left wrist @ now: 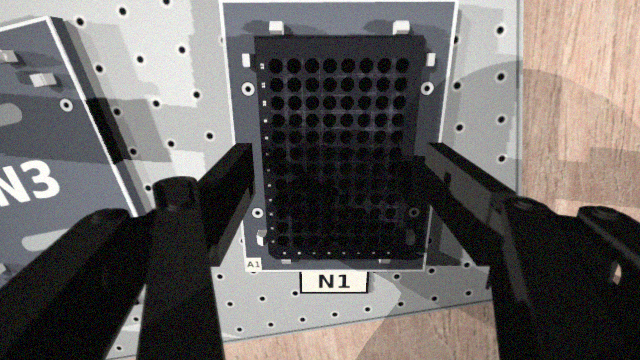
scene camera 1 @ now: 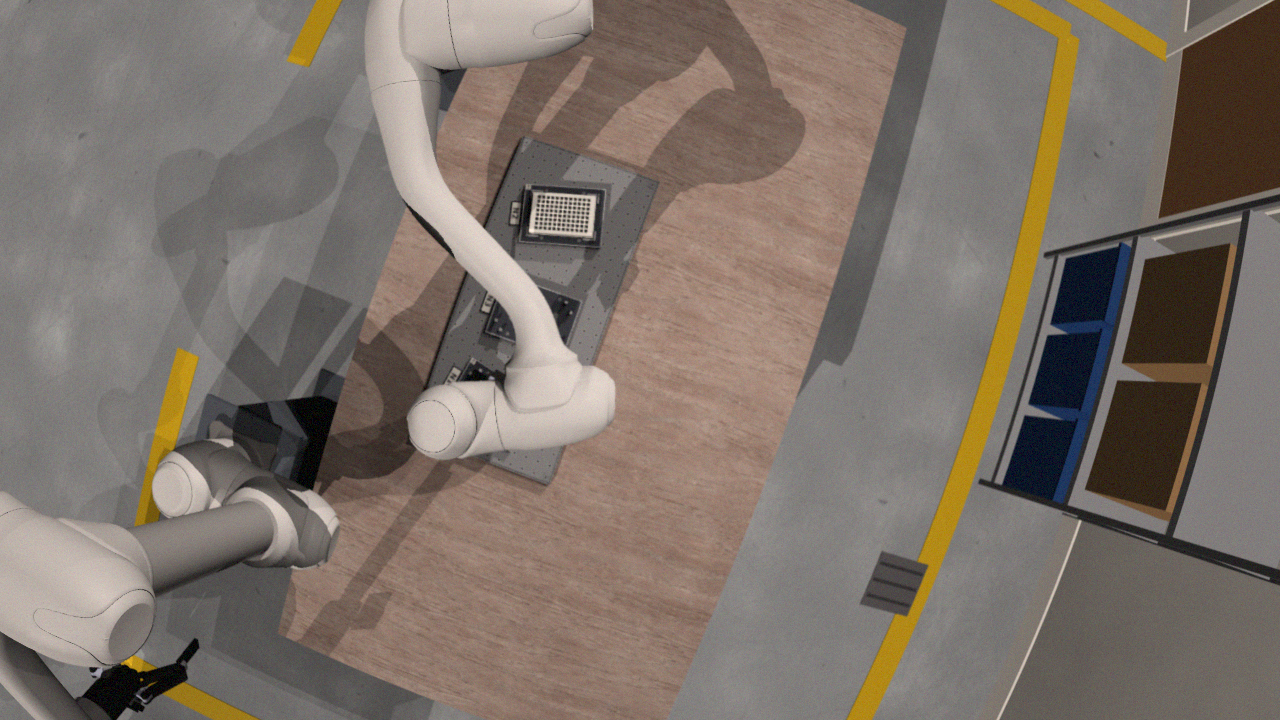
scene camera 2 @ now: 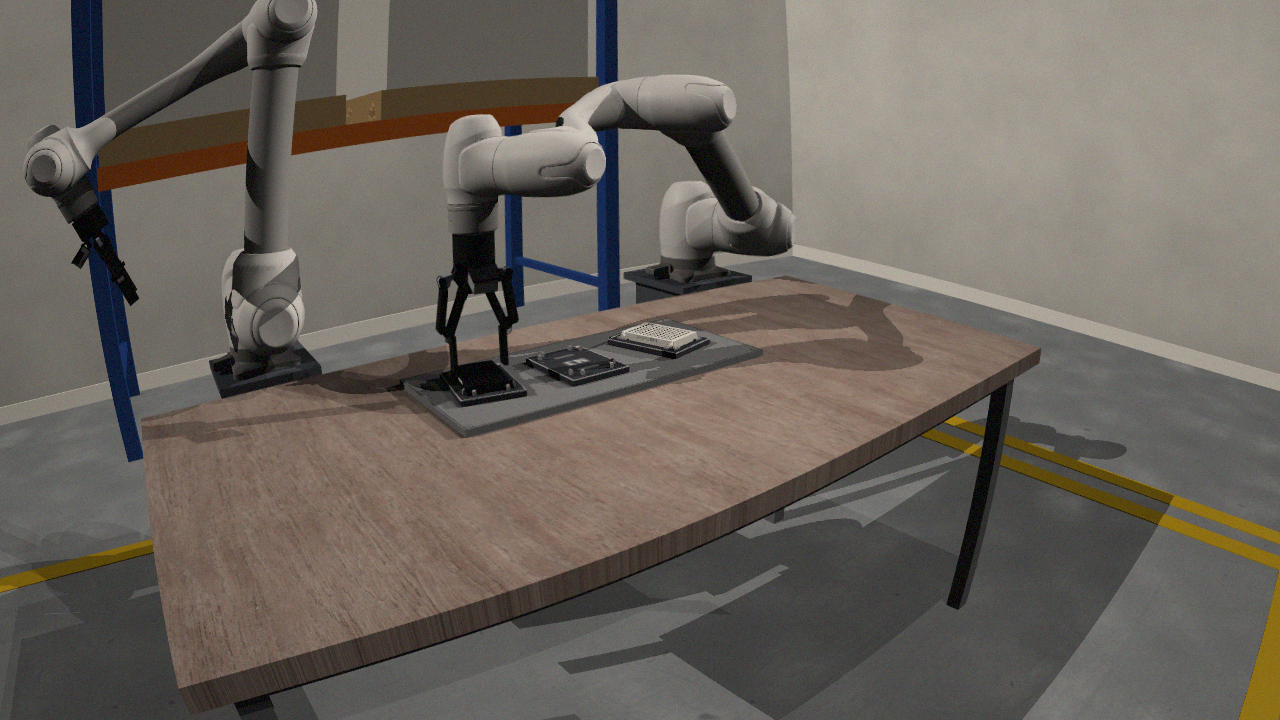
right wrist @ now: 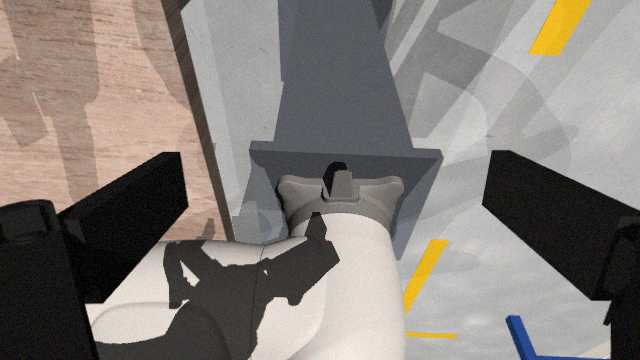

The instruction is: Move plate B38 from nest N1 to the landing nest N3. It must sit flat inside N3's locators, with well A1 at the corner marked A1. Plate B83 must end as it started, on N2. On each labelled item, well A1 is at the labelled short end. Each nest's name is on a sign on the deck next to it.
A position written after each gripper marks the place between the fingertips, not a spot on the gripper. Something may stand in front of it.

In view: the left gripper (scene camera 2: 479, 367), the right gripper (scene camera 1: 167, 628), a white plate B83 (scene camera 1: 538, 220), a black plate B38 (scene camera 2: 484, 377), a nest N3 (left wrist: 70, 138), a nest N2 (scene camera 1: 598, 220) and an N1 sign (left wrist: 310, 282).
The white plate B83 is seen too in scene camera 2 (scene camera 2: 659, 335). The black plate B38 is seen too in the left wrist view (left wrist: 338, 114). The left gripper also shows in the left wrist view (left wrist: 338, 168). The left wrist view does not show the white plate B83: it is out of frame. The right wrist view misses the white plate B83: it is out of frame.
